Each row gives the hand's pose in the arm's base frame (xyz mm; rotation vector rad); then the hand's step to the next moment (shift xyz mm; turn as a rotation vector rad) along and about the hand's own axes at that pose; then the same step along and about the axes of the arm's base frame.
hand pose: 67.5 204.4 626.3 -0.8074 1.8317 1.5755
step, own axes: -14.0 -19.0 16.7 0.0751 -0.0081 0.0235
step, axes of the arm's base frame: 24.3 15.3 -3.6 -0.0412 0.0170 -0.0653
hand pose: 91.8 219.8 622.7 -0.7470 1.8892 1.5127
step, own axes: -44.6 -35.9 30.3 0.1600 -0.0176 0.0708
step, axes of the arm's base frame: 59.4 25.4 5.1 -0.0854 0.0565 -0.1430
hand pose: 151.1 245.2 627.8 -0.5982 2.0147 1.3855
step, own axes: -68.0 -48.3 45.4 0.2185 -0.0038 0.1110
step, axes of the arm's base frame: 90.9 27.2 4.2 -0.1268 0.0977 -0.1857
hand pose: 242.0 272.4 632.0 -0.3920 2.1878 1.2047
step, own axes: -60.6 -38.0 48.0 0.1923 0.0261 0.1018
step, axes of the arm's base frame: 84.1 17.8 -6.2 -0.1253 0.1054 -0.1456
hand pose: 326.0 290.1 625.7 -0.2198 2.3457 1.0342
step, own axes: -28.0 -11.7 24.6 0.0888 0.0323 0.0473
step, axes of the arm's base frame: 37.9 7.6 -5.3 -0.0650 0.0628 -0.0547
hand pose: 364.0 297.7 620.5 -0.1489 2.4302 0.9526
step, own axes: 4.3 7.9 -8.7 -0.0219 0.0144 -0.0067
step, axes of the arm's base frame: -9.6 0.5 8.0 0.0119 0.0045 0.0239
